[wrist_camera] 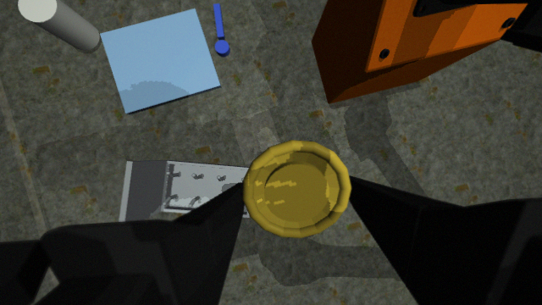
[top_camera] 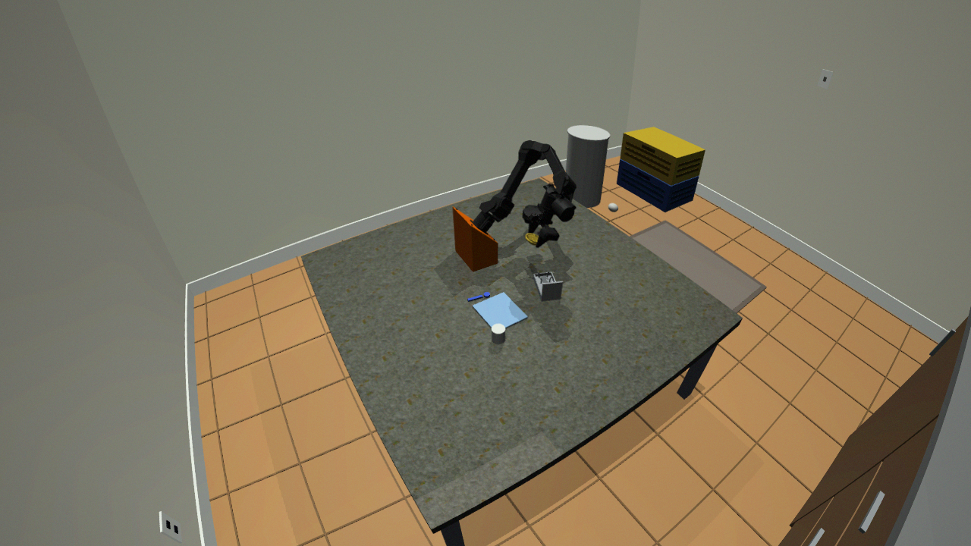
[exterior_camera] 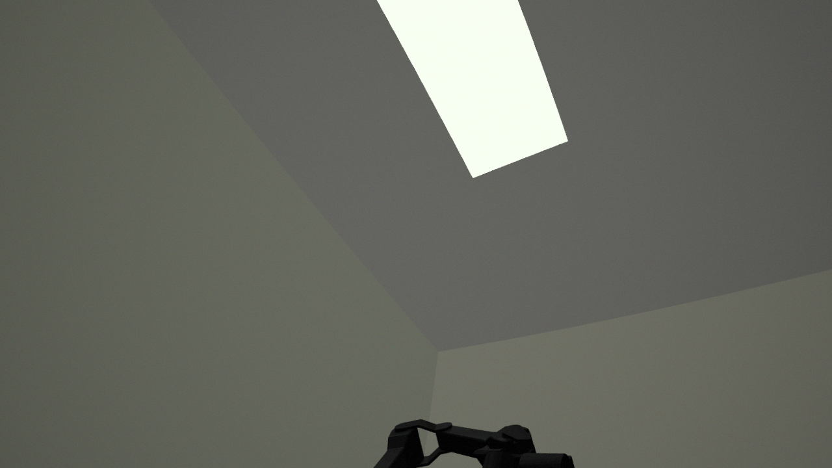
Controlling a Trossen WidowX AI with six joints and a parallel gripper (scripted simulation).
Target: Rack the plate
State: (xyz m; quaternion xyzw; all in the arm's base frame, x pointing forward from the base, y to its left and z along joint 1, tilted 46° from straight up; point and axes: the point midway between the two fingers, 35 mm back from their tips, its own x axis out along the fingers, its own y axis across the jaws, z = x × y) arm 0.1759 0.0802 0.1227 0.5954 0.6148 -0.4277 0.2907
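Now: the grey dish rack 120 mm below my gripper tip and 110 mm ahead of it. From my gripper tip the other things lie so: white cup (280 mm to the right, 240 mm ahead, 120 mm below); then yellow plate (10 mm above); then blue spoon (230 mm to the right, 140 mm below, 40 mm ahead).
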